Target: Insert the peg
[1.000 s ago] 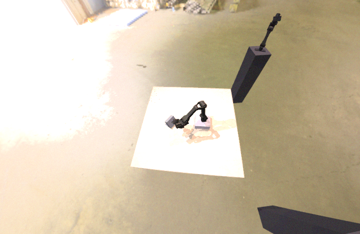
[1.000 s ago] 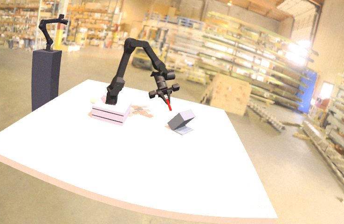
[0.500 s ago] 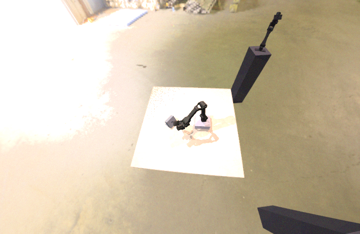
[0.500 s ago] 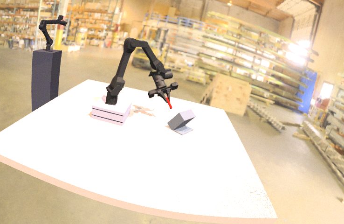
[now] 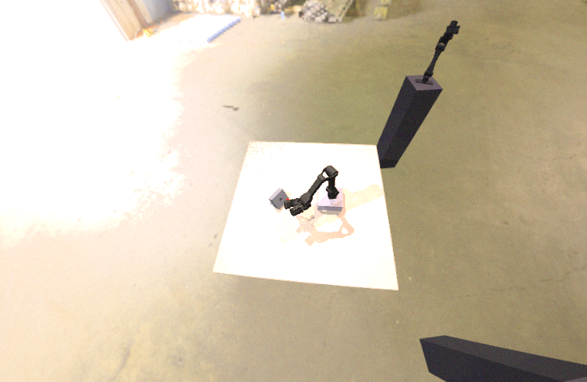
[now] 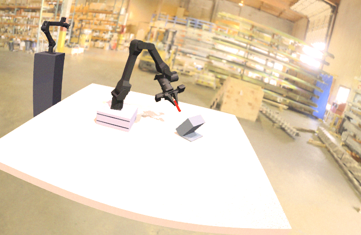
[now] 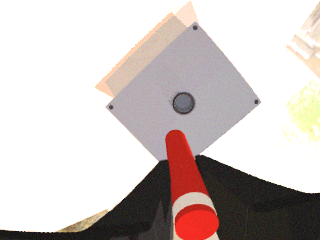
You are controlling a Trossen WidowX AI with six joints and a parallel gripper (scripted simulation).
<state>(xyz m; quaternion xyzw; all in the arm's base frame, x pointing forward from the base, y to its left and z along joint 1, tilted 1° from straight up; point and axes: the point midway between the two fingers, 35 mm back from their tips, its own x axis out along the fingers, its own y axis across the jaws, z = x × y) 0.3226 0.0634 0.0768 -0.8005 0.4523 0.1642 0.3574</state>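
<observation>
Right now the sloped grey panel is 9 cm ahead of my gripper tip, 7 cm to the right of it and 8 cm below it. Round my gripper tip: round red peg 1 cm behind, 1 cm to the left, 1 cm above.
</observation>
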